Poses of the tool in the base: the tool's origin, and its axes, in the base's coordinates. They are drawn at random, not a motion.
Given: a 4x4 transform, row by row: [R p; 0 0 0 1], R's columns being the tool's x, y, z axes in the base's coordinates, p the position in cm. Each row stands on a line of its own.
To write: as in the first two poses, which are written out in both.
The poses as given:
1:
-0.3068, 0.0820, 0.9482, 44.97
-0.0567, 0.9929, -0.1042, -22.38
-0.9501, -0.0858, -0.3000, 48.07
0, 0, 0, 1
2:
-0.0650, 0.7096, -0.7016, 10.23
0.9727, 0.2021, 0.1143, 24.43
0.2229, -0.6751, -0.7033, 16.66
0, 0, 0, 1
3:
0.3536, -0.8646, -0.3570, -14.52
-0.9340, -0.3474, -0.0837, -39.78
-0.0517, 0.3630, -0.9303, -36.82
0, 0, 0, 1
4:
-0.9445, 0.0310, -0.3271, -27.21
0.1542, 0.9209, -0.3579, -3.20
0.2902, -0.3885, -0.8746, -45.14
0, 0, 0, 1
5:
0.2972, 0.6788, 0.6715, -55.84
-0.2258, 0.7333, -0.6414, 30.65
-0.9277, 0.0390, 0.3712, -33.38
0, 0, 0, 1
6:
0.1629, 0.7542, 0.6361, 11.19
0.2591, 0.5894, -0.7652, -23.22
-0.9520, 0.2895, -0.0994, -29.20
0, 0, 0, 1
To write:
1: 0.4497, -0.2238, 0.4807, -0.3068, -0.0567, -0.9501, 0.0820, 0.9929, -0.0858
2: 0.1023, 0.2443, 0.1666, -0.0650, 0.9727, 0.2229, 0.7096, 0.2021, -0.6751
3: -0.1452, -0.3978, -0.3682, 0.3536, -0.9340, -0.0517, -0.8646, -0.3474, 0.3630
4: -0.2721, -0.0320, -0.4514, -0.9445, 0.1542, 0.2902, 0.0310, 0.9209, -0.3885
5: -0.5584, 0.3065, -0.3338, 0.2972, -0.2258, -0.9277, 0.6788, 0.7333, 0.0390
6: 0.1119, -0.2322, -0.2920, 0.1629, 0.2591, -0.9520, 0.7542, 0.5894, 0.2895
